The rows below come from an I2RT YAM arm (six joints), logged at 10 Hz.
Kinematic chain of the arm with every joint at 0, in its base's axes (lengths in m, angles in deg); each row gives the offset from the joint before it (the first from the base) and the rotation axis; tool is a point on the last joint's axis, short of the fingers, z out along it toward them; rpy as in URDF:
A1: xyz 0 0 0.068 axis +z
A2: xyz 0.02 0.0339 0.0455 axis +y
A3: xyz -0.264 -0.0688 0 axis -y
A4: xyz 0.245 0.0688 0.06 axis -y
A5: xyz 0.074 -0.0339 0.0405 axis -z
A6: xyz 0.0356 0 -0.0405 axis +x
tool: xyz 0 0 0 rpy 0 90 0
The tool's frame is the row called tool.
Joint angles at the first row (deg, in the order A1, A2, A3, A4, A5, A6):
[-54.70 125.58 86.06 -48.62 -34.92 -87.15]
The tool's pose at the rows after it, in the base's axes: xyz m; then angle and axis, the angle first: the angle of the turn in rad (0 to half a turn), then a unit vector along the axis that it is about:
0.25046 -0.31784 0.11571 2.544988 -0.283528 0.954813 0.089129
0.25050 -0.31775 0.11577 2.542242 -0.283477 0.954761 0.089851
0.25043 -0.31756 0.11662 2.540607 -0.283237 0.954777 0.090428
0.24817 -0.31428 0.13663 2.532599 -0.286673 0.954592 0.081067
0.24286 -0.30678 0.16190 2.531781 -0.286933 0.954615 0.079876
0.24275 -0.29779 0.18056 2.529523 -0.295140 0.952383 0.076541
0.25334 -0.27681 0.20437 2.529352 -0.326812 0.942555 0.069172
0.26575 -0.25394 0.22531 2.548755 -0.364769 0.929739 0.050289
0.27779 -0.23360 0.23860 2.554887 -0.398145 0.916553 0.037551
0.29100 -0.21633 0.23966 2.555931 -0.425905 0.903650 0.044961
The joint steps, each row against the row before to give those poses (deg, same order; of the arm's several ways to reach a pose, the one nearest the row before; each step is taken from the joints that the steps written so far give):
[0.00 0.00 0.00 0.00 -0.67 -0.03]
[0.00 0.00 0.00 -0.02 -0.18 0.00]
[0.00 -0.11 0.02 -0.16 -0.11 0.02]
[0.00 -3.02 0.01 -1.83 -0.09 0.01]
[0.00 -3.91 -0.01 -3.76 0.00 0.02]
[0.77 -2.95 0.00 -2.30 0.03 0.00]
[3.23 -3.87 0.00 -2.03 0.39 0.00]
[3.94 -3.56 0.00 -0.79 2.03 0.06]
[3.69 -2.27 0.00 0.03 1.18 0.16]
[3.43 -0.18 0.00 0.02 0.00 -0.03]

